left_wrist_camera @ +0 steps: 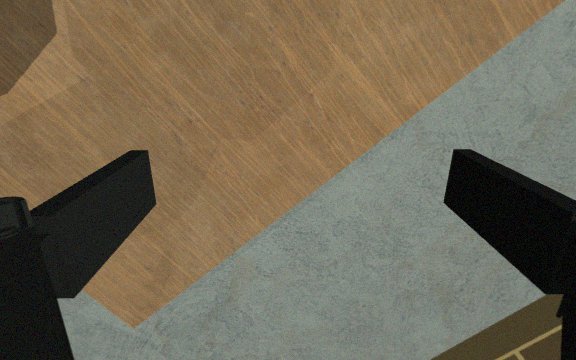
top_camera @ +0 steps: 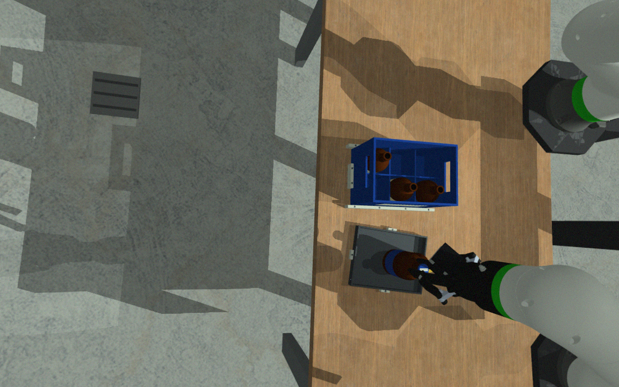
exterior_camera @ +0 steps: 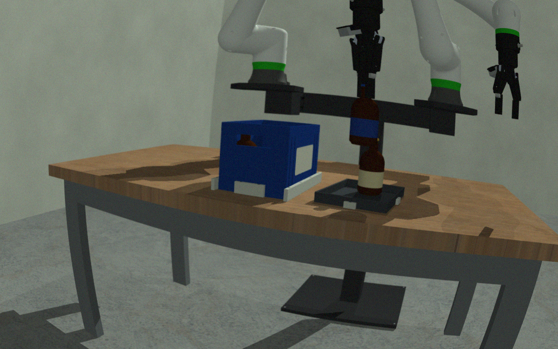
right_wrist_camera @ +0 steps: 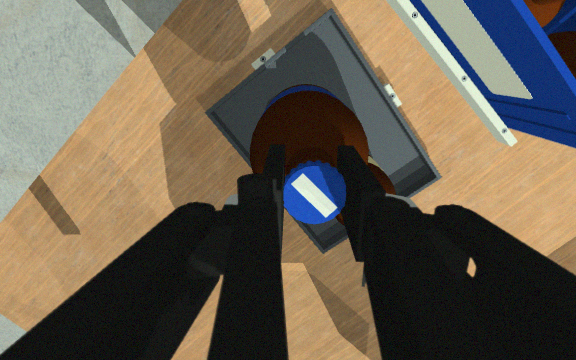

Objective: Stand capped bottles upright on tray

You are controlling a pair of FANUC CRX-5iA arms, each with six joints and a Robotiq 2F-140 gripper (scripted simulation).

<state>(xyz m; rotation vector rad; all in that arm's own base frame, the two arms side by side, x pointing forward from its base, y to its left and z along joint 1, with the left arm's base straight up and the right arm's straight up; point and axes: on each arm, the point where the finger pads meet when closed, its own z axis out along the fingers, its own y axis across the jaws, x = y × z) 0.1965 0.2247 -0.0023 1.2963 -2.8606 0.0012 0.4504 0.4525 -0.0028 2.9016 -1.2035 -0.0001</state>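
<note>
The blue-capped bottle is 7 cm below my right hand. From my right hand the other things lie so: blue crate 26 cm to the right, 22 cm below, 6 cm behind; dark tray 29 cm below, 6 cm behind, 1 cm to the left; yellow-capped bottle 21 cm below, 11 cm behind, 1 cm to the left.
</note>
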